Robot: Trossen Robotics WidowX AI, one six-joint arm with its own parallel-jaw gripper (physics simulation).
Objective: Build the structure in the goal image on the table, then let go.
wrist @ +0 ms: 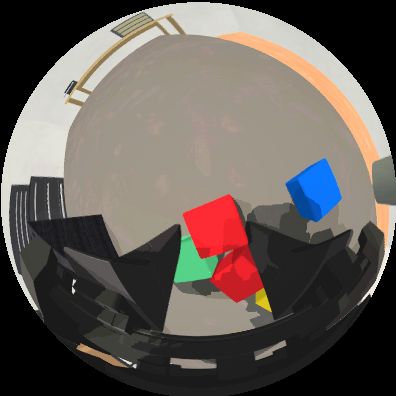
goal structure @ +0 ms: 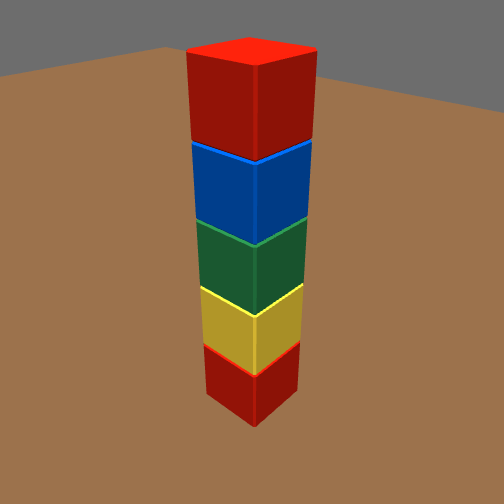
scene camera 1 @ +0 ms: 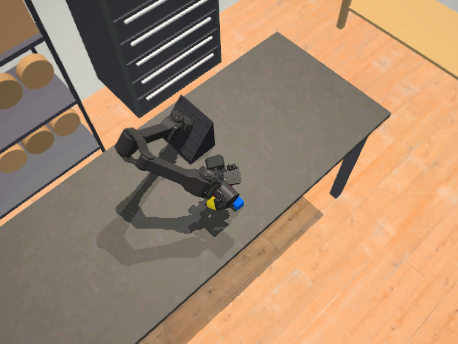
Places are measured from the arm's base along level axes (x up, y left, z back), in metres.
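Pixels of known places: gripper, fingertip midpoint: (wrist: 213, 228); arm's base at its link origin: (wrist: 61, 267) (scene camera 1: 186, 123).
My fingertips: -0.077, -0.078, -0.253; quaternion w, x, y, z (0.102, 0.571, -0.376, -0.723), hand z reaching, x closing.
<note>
For each thing: its top centre in the pictures, then the offset to it from my fingertips, as dx, dy, dz. Level surfaces: height alone.
- upper red cube at its top centre: (wrist: 212, 230) +0.019, +0.000, -0.005
- green cube at its top centre: (wrist: 181, 264) +0.015, -0.008, +0.032
- lower red cube at its top centre: (wrist: 239, 283) +0.015, -0.043, +0.004
- yellow cube at its top centre: (wrist: 281, 299) (scene camera 1: 212, 200) +0.014, -0.083, -0.013
- blue cube at its top centre: (wrist: 323, 188) (scene camera 1: 237, 200) +0.014, -0.029, -0.081
- grey table at its surface level: dx -0.019
My gripper (scene camera 1: 222, 200) (wrist: 213, 228) is open, its fingers partway apart around the upper red cube (wrist: 215, 226). In the wrist view this cube is turned slightly against the fingers; its right side is close to the right finger, and a gap shows on the left. It overlaps a green cube (wrist: 192, 262) and a lower red cube (wrist: 238, 277), which are partly hidden by the fingers. A yellow cube (scene camera 1: 211, 203) (wrist: 264, 301) is mostly behind the right finger. A blue cube (scene camera 1: 238, 203) (wrist: 315, 191) is apart, beyond the right finger.
The grey table (scene camera 1: 300, 110) (wrist: 200, 115) carries the arm. A dark slanted block (scene camera 1: 192, 131) (wrist: 75, 232) stands by the arm's base. A drawer cabinet (scene camera 1: 175, 60) and a shelf rack (scene camera 1: 80, 102) stand behind the table. The near table edge runs past the cubes.
</note>
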